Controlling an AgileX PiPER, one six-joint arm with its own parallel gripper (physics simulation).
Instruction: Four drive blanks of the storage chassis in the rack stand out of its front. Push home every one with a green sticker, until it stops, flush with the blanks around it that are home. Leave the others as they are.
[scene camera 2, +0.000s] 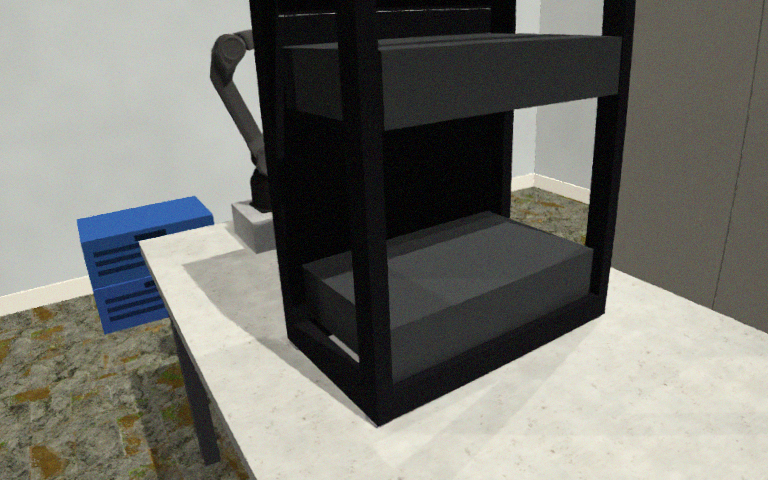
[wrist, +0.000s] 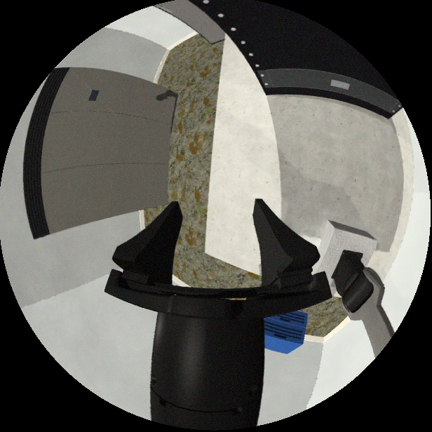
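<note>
The black rack (scene camera 2: 370, 226) stands on the table, seen from behind in the scene view; part of it also shows at the upper right of the wrist view (wrist: 320, 45). It holds a grey chassis high up (scene camera 2: 498, 79) and another low down (scene camera 2: 492, 316). The drive blanks and their stickers do not show in either view, so which stand out cannot be told. My gripper (wrist: 216, 207) is open, its two black fingers wide apart with nothing between them. It is apart from the rack, which lies beyond the fingertips. In the scene view the rack hides the gripper.
The pale table (scene camera 2: 237, 362) (wrist: 240, 150) carries the rack and the arm's grey base block (scene camera 2: 252, 226) (wrist: 325, 245). A blue cabinet (scene camera 2: 147, 220) (wrist: 286, 332) stands beyond the table's edge. A large grey-brown cabinet (scene camera 2: 679, 141) (wrist: 105, 145) stands on the other side.
</note>
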